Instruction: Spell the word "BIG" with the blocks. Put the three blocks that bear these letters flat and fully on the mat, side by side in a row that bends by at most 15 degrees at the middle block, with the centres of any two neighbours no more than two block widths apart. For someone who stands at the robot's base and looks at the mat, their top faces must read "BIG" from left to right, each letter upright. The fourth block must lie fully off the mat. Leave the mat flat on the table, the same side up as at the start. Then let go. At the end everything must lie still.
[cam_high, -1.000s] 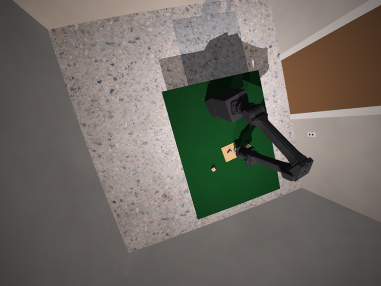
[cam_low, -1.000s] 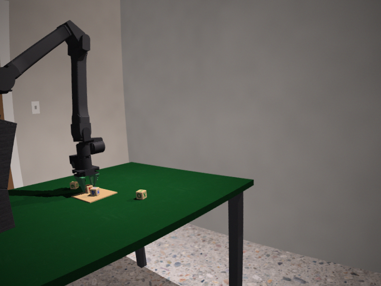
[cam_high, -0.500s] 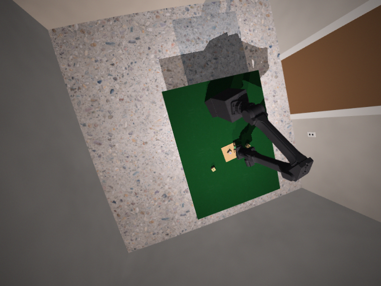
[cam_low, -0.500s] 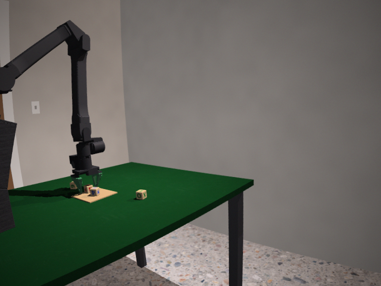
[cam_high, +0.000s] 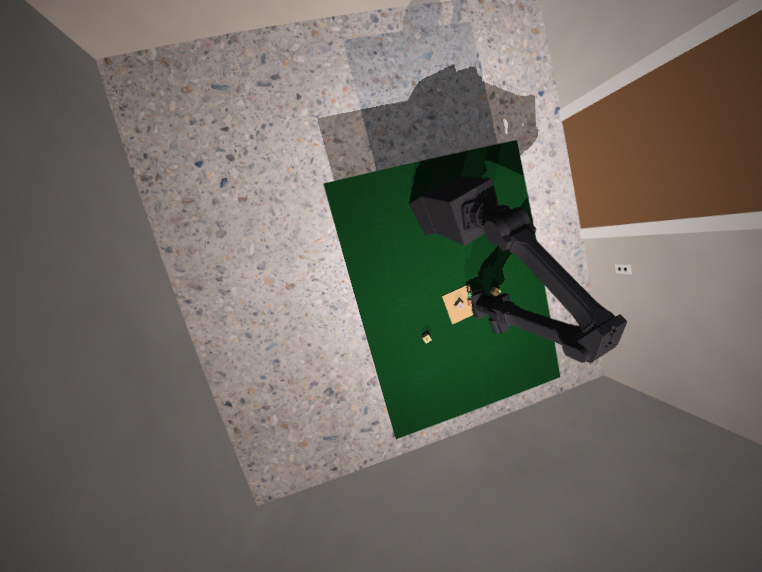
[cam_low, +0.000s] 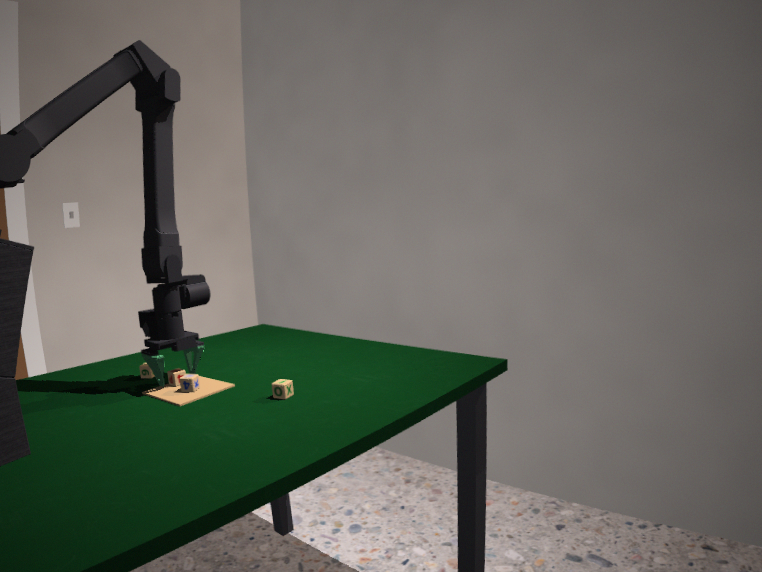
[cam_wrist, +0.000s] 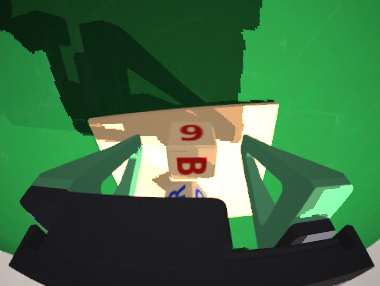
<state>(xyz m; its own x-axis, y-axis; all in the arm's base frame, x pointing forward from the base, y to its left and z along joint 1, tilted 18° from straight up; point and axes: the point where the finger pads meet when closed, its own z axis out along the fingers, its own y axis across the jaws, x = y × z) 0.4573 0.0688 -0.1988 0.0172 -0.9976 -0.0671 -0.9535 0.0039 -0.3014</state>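
The B block is right at my hand. Round my hand: I block 10 mm behind, 130 mm to the left; then tan mat 50 mm to the right, 20 mm below.
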